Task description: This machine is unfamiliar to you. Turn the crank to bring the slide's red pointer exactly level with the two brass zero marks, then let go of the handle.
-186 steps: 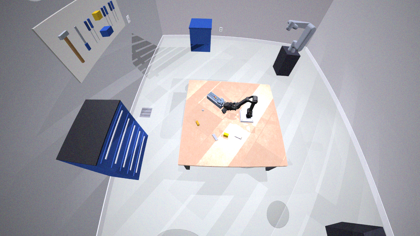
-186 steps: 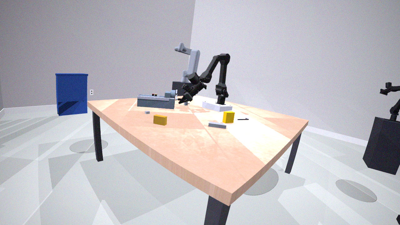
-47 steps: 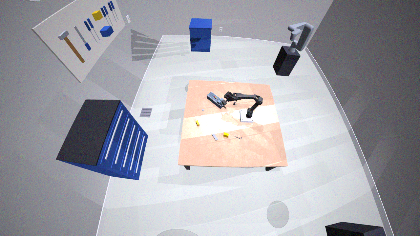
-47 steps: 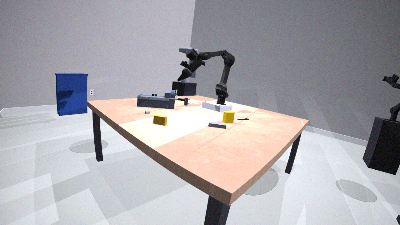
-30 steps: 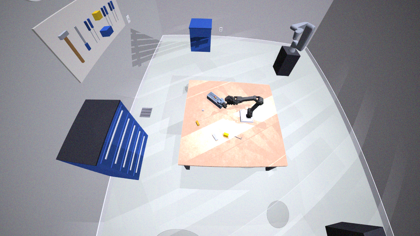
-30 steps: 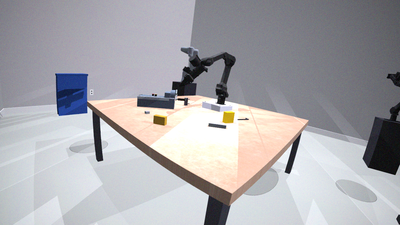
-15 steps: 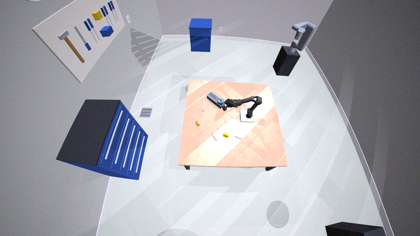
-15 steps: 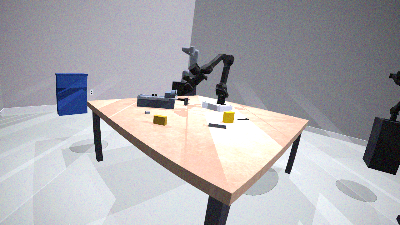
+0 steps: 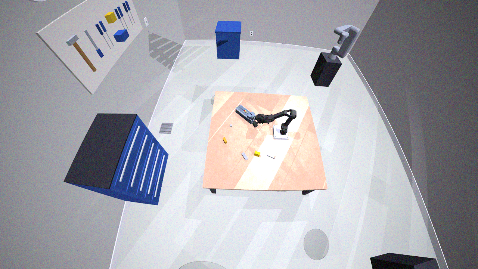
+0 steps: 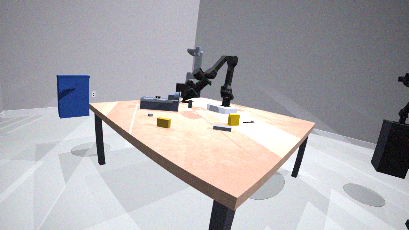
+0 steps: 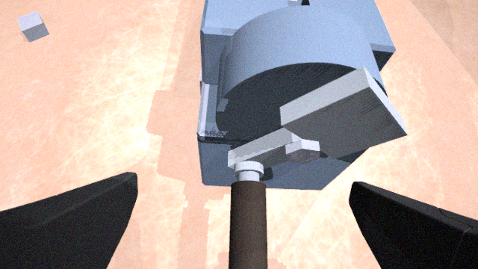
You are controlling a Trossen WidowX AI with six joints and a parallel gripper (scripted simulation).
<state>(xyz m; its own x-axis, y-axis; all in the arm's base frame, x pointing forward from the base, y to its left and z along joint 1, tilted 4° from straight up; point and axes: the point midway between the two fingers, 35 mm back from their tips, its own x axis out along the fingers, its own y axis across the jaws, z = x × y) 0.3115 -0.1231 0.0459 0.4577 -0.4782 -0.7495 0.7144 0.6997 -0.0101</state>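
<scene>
Right now my gripper tip is 1 cm to the left of the crank and 1 cm past it. The rest, counted from my gripper tip: red pointer: 15 cm to the right, 11 cm ahead; then grey cube: 27 cm ahead, 7 cm below, 2 cm to the left; then dark brown handle: 1 cm to the left, 1 cm below, 1 cm behind.
</scene>
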